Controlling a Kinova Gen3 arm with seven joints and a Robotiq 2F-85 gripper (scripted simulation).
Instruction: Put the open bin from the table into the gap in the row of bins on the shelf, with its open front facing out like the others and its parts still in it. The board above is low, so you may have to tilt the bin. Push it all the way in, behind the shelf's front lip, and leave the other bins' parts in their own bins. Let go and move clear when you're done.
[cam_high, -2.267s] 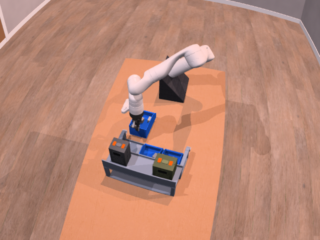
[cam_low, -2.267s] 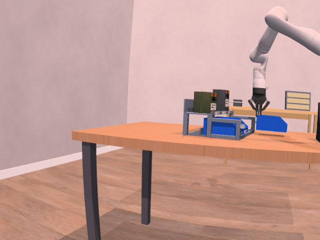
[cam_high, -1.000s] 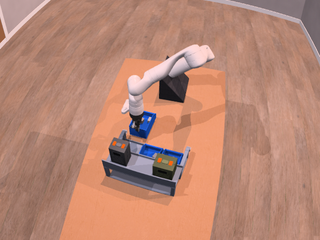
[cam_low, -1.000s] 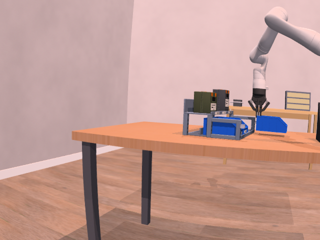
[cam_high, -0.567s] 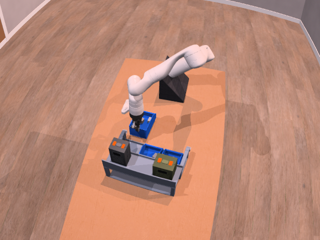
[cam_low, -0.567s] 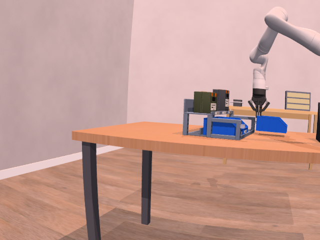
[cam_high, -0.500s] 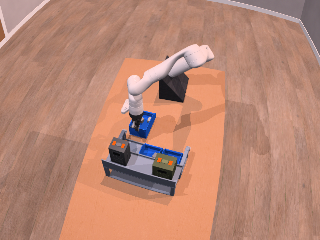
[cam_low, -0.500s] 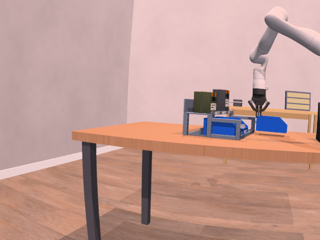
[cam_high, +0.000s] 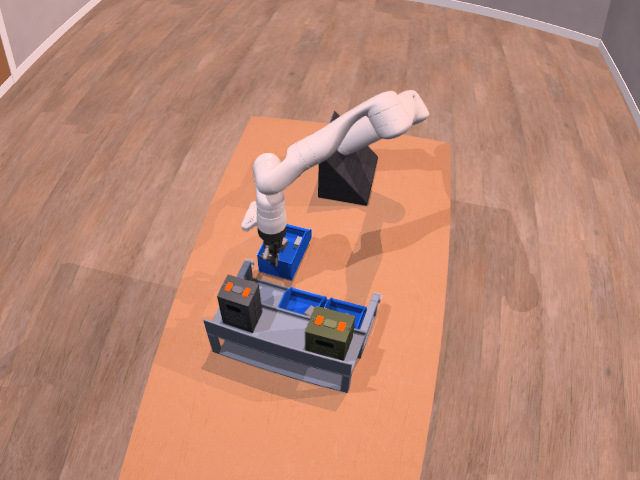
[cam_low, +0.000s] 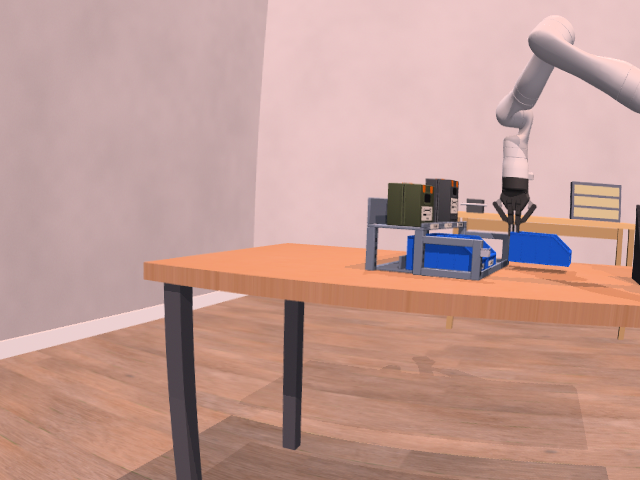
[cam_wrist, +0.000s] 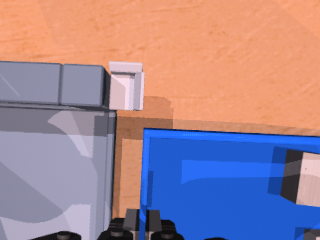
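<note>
Right now the grey block is 11 cm behind my hand and 6 cm below it. Also, from my hand: grey shelf 16 cm ahead, 8 cm to the left, 3 cm below; dark grey box 21 cm ahead, 5 cm to the right, 7 cm above; olive box 25 cm ahead, 18 cm to the left, 5 cm above.
</note>
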